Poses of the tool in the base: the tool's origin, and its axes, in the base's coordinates. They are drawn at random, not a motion.
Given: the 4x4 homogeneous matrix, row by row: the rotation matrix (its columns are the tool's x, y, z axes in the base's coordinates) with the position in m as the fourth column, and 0 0 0 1 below. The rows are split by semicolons.
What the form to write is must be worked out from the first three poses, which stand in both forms.
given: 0.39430 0.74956 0.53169 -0.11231; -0.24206 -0.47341 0.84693 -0.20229; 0.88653 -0.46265 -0.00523 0.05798; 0 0 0 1
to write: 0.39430 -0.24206 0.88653 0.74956 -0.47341 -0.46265 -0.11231 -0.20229 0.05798
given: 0.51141 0.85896 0.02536 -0.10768; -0.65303 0.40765 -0.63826 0.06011; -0.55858 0.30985 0.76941 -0.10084; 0 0 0 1
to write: 0.51141 -0.65303 -0.55858 0.85896 0.40765 0.30985 -0.10768 0.06011 -0.10084
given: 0.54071 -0.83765 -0.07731 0.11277; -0.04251 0.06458 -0.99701 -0.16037; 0.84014 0.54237 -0.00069 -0.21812; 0 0 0 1
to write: 0.54071 -0.04251 0.84014 -0.83765 0.06458 0.54237 0.11277 -0.16037 -0.21812
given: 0.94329 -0.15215 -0.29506 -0.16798; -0.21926 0.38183 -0.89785 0.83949; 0.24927 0.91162 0.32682 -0.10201; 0 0 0 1
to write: 0.94329 -0.21926 0.24927 -0.15215 0.38183 0.91162 -0.16798 0.83949 -0.10201
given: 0.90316 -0.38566 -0.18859 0.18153; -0.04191 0.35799 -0.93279 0.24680; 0.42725 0.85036 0.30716 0.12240; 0 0 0 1
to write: 0.90316 -0.04191 0.42725 -0.38566 0.35799 0.85036 0.18153 0.24680 0.12240
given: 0.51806 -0.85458 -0.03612 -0.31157; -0.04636 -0.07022 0.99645 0.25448; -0.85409 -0.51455 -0.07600 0.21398; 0 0 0 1
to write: 0.51806 -0.04636 -0.85409 -0.85458 -0.07022 -0.51455 -0.31157 0.25448 0.21398
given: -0.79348 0.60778 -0.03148 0.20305; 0.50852 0.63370 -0.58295 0.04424; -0.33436 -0.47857 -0.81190 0.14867; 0 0 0 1
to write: -0.79348 0.50852 -0.33436 0.60778 0.63370 -0.47857 0.20305 0.04424 0.14867
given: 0.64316 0.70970 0.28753 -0.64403; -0.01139 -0.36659 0.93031 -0.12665; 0.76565 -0.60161 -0.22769 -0.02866; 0 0 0 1
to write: 0.64316 -0.01139 0.76565 0.70970 -0.36659 -0.60161 -0.64403 -0.12665 -0.02866
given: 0.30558 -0.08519 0.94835 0.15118; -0.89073 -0.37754 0.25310 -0.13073; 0.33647 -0.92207 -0.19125 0.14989; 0 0 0 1
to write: 0.30558 -0.89073 0.33647 -0.08519 -0.37754 -0.92207 0.15118 -0.13073 0.14989
